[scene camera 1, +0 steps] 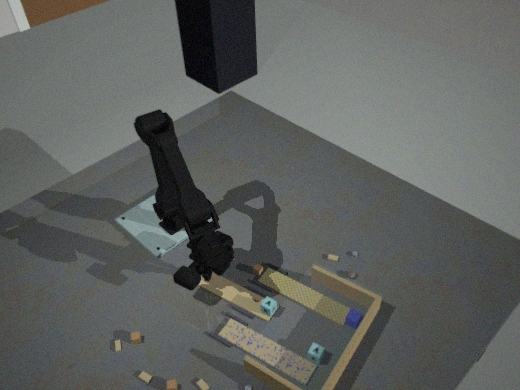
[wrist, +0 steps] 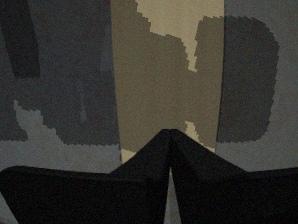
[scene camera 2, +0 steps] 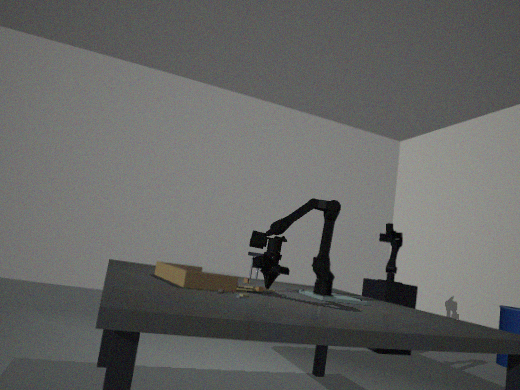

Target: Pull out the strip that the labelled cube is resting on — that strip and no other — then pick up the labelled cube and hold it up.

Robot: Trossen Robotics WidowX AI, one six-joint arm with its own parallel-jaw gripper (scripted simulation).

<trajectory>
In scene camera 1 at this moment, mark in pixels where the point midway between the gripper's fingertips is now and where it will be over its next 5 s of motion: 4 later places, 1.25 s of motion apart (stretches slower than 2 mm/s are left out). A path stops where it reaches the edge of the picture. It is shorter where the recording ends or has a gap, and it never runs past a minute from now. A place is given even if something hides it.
My gripper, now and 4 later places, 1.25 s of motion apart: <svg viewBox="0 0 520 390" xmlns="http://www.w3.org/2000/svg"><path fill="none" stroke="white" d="M208 279L225 276L266 296L266 306L239 274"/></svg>
</trajectory>
